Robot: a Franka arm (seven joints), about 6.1 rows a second.
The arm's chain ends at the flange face. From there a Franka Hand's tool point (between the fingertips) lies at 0.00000 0.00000 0.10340 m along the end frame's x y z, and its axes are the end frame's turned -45 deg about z.
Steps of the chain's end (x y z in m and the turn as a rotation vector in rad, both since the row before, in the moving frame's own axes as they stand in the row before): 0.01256, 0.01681, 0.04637, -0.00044, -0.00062, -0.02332; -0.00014, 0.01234, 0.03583, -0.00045, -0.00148, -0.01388; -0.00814, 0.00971, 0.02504, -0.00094, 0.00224, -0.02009; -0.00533, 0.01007, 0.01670, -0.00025, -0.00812, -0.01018; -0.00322, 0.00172, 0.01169, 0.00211, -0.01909, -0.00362
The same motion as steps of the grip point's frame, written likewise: -0.00308, 0.02076, 0.04637, 0.00013, -0.00075, -0.02332; -0.00897, 0.00855, 0.03583, 0.00073, -0.00136, -0.01388; -0.01252, 0.00134, 0.02504, -0.00225, 0.00092, -0.02009; -0.01150, 0.00278, 0.01670, 0.00556, -0.00592, -0.01018; -0.00474, -0.00261, 0.01167, 0.01499, -0.01201, -0.00362
